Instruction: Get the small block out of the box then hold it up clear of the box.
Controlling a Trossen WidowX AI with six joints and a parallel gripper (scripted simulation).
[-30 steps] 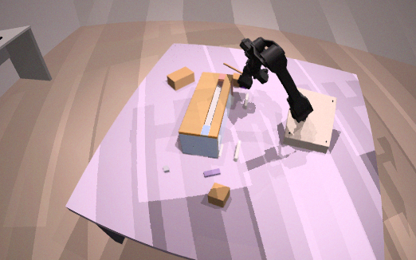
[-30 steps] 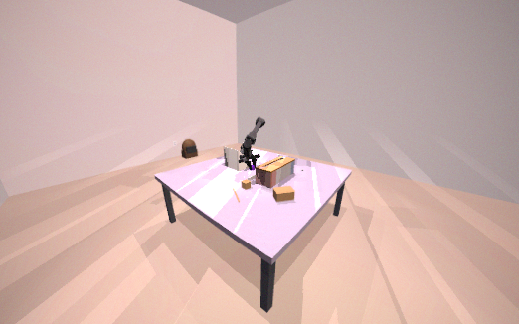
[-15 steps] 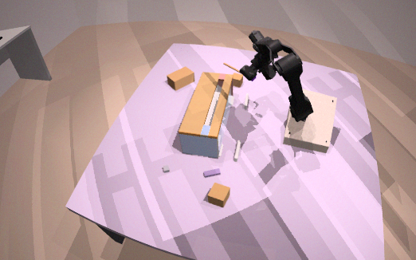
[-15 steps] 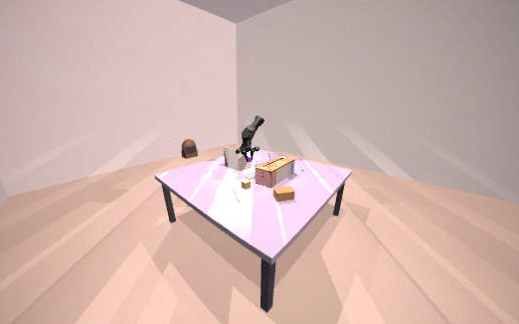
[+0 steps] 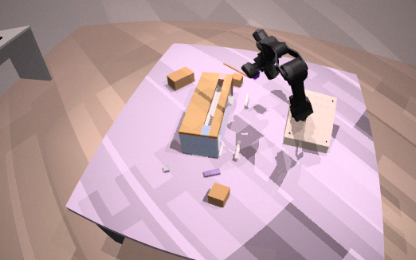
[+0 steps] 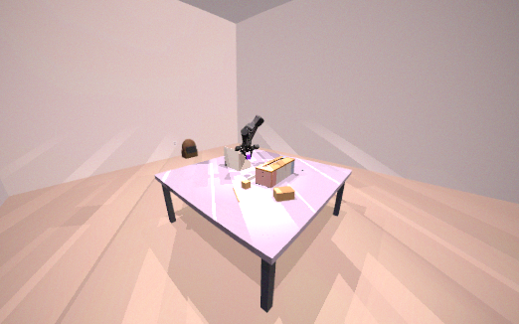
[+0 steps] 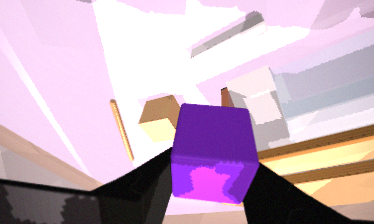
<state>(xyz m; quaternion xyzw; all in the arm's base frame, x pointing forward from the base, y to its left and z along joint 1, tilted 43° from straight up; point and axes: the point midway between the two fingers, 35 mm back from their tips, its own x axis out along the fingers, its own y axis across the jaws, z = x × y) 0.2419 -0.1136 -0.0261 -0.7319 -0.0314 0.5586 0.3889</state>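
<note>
The purple block is 1 cm to the left of my gripper tip, 1 cm behind it and 1 cm above it. Round my gripper tip: thin wooden rod: 23 cm to the right, 17 cm below, 15 cm ahead; orange cube: 15 cm below, 12 cm to the right, 11 cm ahead; clear-fronted box: 17 cm to the left, 11 cm below, 9 cm ahead.
</note>
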